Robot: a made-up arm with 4 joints. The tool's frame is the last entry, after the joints. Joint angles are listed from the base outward. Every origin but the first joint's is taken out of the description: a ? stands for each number. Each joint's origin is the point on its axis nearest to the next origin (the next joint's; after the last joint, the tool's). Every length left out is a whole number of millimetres.
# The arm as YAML. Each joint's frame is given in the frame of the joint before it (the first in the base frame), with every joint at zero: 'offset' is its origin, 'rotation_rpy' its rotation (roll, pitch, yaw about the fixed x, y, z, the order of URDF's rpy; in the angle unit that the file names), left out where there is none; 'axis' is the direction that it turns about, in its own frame. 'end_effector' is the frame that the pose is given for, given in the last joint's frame.
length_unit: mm
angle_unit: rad
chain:
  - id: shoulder
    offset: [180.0, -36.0, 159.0]
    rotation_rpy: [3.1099, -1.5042, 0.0]
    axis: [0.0, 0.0, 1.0]
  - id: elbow
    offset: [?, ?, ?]
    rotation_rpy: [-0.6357, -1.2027, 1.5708]
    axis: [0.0, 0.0, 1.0]
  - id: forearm
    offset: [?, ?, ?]
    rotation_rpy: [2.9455, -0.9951, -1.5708]
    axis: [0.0, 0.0, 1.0]
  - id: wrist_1
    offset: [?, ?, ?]
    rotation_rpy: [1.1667, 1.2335, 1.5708]
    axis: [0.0, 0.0, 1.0]
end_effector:
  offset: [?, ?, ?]
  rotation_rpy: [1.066, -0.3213, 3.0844]
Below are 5 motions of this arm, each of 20 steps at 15 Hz.
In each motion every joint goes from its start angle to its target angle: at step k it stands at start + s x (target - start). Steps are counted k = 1, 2, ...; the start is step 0. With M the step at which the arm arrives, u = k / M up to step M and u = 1 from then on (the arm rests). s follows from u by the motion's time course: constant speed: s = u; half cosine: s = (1 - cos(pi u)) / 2; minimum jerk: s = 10 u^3 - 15 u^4 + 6 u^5.
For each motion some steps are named. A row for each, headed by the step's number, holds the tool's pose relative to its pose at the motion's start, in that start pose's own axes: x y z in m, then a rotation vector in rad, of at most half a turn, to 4 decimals.
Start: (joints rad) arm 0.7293 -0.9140 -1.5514 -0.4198
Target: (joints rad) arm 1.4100 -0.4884 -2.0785 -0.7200
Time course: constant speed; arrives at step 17
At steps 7, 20:
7: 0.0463 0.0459 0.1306 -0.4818 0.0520 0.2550
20: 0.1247 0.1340 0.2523 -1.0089 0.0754 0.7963

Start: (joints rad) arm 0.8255 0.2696 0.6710 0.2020
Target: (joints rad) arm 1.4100 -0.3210 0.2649 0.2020
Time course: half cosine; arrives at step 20
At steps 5, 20:
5: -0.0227 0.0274 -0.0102 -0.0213 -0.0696 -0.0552
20: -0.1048 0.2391 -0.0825 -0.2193 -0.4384 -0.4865

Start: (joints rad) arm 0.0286 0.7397 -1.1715 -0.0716
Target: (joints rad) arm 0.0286 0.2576 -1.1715 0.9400
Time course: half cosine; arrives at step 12
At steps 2, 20:
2: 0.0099 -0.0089 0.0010 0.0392 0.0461 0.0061
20: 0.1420 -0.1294 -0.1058 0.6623 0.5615 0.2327

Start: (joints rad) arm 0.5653 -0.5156 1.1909 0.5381
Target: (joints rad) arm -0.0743 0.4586 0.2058 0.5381
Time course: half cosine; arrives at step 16
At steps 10, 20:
10: 0.1555 0.0417 0.1574 -0.2961 0.9610 -0.4515
20: 0.2900 0.0523 0.1348 -0.5690 1.4312 -0.5054

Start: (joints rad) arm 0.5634 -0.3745 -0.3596 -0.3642
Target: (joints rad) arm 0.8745 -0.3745 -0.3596 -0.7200
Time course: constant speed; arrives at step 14
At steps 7, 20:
7: -0.0393 0.0770 0.0313 -0.1458 -0.0515 -0.1651
20: -0.0630 0.1612 0.0528 -0.3110 -0.1039 -0.3104

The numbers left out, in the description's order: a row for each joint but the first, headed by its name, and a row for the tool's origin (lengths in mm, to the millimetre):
elbow: -158.0 106.0 0.0
forearm: -18.0 -10.0 0.0
wrist_1: -103.0 -81.0 0.0
tool: 166.0 245.0 0.0

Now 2 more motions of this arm.
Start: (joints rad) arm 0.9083 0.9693 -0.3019 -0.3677
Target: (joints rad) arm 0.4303 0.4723 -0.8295 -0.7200
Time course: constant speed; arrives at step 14
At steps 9, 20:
9: -0.0760 0.0594 -0.1274 -0.4287 -0.6434 -0.1784
20: -0.0708 0.0743 -0.2333 -0.6332 -0.9998 -0.3030

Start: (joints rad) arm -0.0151 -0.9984 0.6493 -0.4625
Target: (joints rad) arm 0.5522 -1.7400 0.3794 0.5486
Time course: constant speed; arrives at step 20
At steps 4, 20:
4: 0.0231 0.0039 0.0055 -0.0250 0.0199 0.1108
20: 0.1342 0.1049 0.0519 -0.3208 0.2202 0.5052

